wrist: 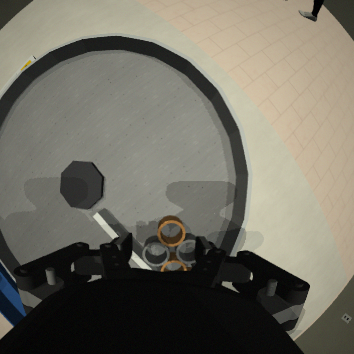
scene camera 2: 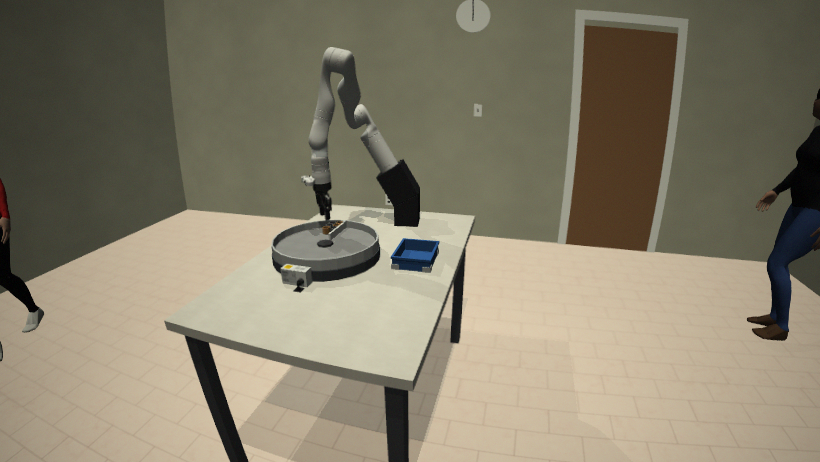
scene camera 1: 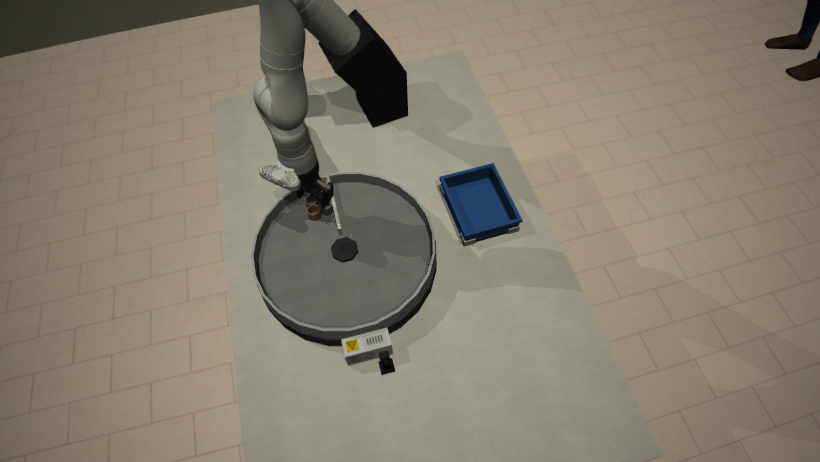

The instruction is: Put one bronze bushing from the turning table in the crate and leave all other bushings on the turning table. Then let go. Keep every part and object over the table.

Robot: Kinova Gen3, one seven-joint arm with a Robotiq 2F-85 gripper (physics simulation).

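Places are measured from the arm's base along level axes (x ahead, y left, z up), in centimetres.
Pixels of known places: gripper, fingertip midpoint: [wrist: 163, 244] [scene camera 2: 325, 217] [scene camera 1: 312, 201]; arm's base, link origin: [scene camera 2: 389, 167] [scene camera 1: 344, 39].
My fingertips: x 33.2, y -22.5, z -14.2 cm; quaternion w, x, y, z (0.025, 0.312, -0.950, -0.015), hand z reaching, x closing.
For each thing: its top centre in the pictures, then the offset to it from my fingertips. "spot": a spot on its surface instead.
- blue crate, top centre: [scene camera 1: 479, 197] [wrist: 13, 310] [scene camera 2: 416, 248] dx +11.4, dy +38.6, dz -7.5 cm
- pale straight bar, surface spot: [wrist: 106, 225] [scene camera 1: 337, 222] spot: dx +5.3, dy +3.7, dz -4.3 cm
- dark hub, top centre: [wrist: 79, 184] [scene camera 1: 344, 248] [scene camera 2: 325, 242] dx +11.3, dy +2.9, dz -6.4 cm
- grey-white box, surface spot: [scene camera 1: 367, 346] [scene camera 2: 294, 269] spot: dx +35.4, dy -1.1, dz -6.6 cm
The turning table [scene camera 1: 344, 295] [scene camera 2: 344, 268] [wrist: 140, 115] is a grey round tray with a raised rim. A bronze bushing [scene camera 1: 313, 213] [scene camera 2: 326, 229] [wrist: 171, 219] stands upright in it, at the hub-side end of a cluster. Two grey bushings stand behind it in the wrist view, and another bronze bushing [wrist: 174, 262] shows partly beyond them. My gripper [scene camera 1: 324, 198] [scene camera 2: 327, 216] [wrist: 163, 244] is partly open over the cluster, its fingers to either side of the grey pair in the wrist view. Its body hides the rest of the cluster. The blue crate [scene camera 1: 482, 200] [scene camera 2: 412, 263] [wrist: 11, 296] stands empty.
A pale straight bar [scene camera 1: 336, 215] [wrist: 106, 225] runs from near the dark hub [scene camera 1: 344, 249] [scene camera 2: 325, 243] [wrist: 81, 184] alongside the bushings. A grey-white box [scene camera 1: 367, 346] [scene camera 2: 296, 274] sits at the turning table's outer wall. The arm's black base [scene camera 1: 378, 80] [scene camera 2: 401, 192] stands at the back.
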